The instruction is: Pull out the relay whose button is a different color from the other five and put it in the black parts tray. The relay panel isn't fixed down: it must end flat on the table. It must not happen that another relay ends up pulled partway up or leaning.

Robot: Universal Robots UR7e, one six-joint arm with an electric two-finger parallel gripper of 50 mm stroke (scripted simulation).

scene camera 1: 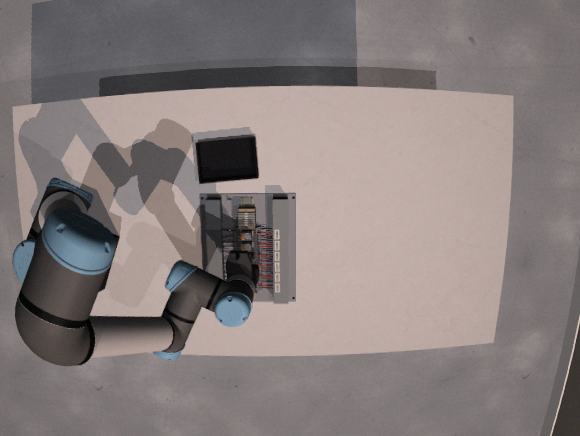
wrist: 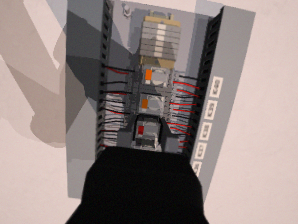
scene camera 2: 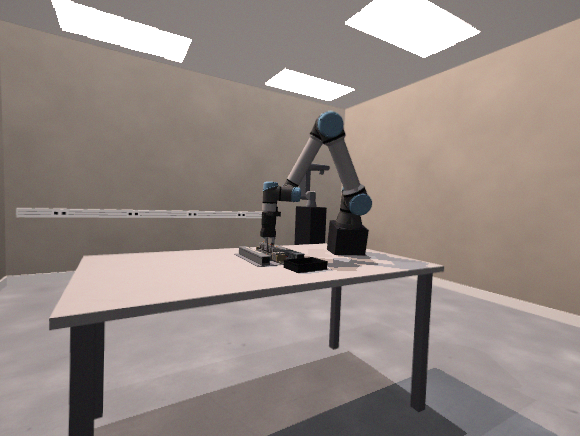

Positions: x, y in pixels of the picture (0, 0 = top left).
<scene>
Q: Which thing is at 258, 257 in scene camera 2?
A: A relay panel.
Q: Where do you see a relay panel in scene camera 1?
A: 278, 235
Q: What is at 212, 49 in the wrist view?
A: A relay panel.
</scene>
